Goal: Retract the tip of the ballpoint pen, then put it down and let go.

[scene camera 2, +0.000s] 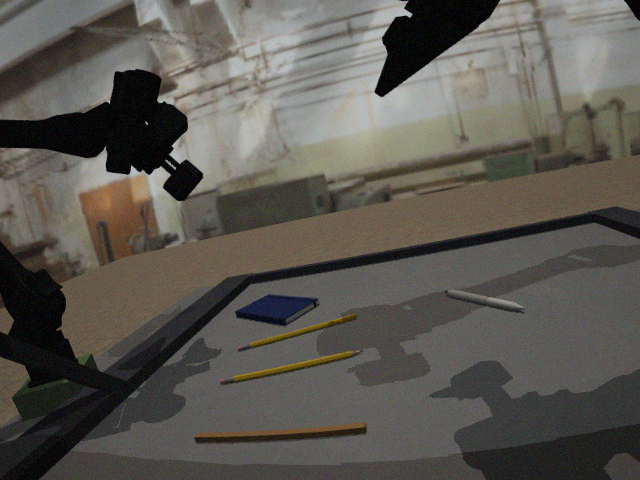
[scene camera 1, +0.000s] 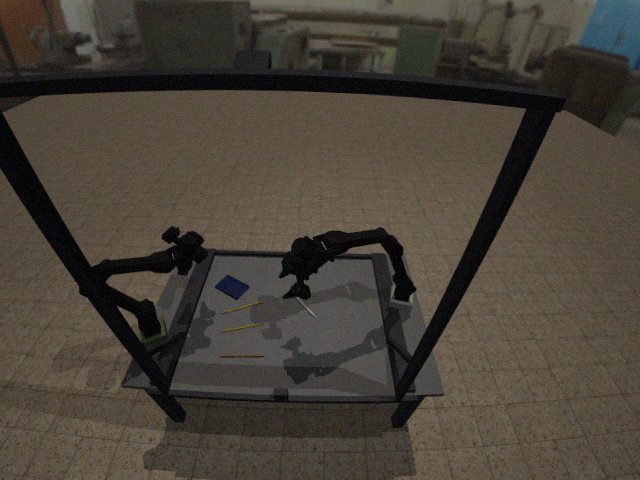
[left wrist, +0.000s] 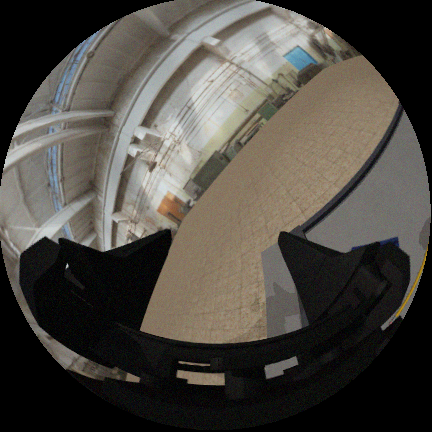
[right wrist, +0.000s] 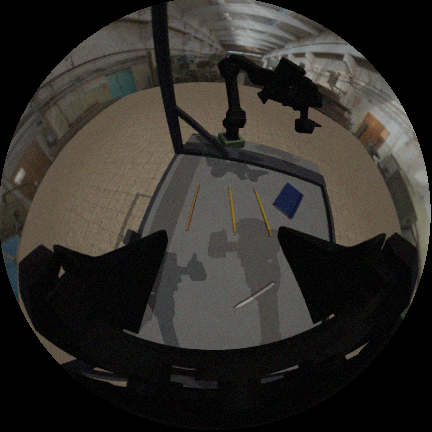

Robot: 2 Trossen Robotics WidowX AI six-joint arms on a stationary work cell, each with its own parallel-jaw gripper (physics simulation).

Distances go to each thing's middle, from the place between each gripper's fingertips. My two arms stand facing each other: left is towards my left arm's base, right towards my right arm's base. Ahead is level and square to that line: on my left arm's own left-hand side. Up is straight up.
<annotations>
Right now my right hand is 8 cm past the orange pencil point(scene camera 2: 357, 428), 18 cm to the right of it and 30 cm above it. From my right hand the other things lie so: blue notebook point(scene camera 2: 276, 309): 29 cm ahead, 22 cm to the left, 29 cm below; green object point(scene camera 2: 31, 403): 7 cm ahead, 54 cm to the left, 28 cm below.
The blue notebook lies 40 mm behind my left hand, 140 mm to the right of it and 320 mm below it. Round my left hand: orange pencil (400 mm behind, 180 mm to the right, 320 mm below); green object (260 mm behind, 180 mm to the left, 300 mm below).
</annotations>
